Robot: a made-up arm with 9 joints.
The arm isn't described. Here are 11 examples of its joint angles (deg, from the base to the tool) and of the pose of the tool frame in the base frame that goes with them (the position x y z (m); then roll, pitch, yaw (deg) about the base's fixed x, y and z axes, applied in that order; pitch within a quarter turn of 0, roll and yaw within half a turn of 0).
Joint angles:
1: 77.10 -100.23 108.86 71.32 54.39 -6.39 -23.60 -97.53 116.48
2: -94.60 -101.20 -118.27 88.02 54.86 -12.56 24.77 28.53 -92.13
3: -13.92 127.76 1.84 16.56 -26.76 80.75 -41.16 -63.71 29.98
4: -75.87 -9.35 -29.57 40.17 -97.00 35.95 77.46 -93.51 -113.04
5: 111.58 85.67 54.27 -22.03 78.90 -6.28 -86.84 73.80 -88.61
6: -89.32 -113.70 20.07 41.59 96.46 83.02 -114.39 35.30 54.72
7: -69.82 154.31 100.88 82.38 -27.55 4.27 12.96 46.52 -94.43
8: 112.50 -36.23 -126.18 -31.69 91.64 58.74 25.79 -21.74 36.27
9: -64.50 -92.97 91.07 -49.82 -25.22 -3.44 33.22 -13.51 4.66
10: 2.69 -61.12 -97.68 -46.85 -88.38 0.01 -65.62 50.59 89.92
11: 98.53 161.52 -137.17 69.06 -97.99 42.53 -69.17 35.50 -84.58
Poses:
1: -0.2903 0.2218 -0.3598 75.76 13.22 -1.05
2: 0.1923 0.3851 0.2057 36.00 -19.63 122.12
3: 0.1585 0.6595 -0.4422 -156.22 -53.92 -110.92
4: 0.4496 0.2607 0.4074 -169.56 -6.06 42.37
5: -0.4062 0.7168 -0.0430 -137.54 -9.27 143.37
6: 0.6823 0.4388 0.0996 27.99 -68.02 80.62
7: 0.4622 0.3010 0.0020 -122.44 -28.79 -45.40
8: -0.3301 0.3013 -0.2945 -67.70 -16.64 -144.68
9: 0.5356 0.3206 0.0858 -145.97 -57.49 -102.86
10: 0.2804 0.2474 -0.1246 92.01 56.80 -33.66
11: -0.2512 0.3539 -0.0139 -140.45 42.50 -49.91
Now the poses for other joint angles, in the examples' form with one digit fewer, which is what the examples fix.
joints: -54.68 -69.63 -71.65 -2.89 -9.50 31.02 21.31 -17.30 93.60
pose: 0.340 0.173 0.126 174.9 50.4 142.4
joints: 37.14 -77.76 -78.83 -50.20 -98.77 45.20 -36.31 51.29 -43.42
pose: -0.021 0.188 -0.251 167.7 -14.2 -77.8
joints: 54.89 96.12 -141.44 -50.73 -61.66 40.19 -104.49 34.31 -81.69
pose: -0.143 0.492 -0.202 -144.4 -26.9 24.1
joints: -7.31 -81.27 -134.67 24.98 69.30 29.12 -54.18 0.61 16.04
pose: 0.244 0.116 -0.051 -44.6 24.9 128.3
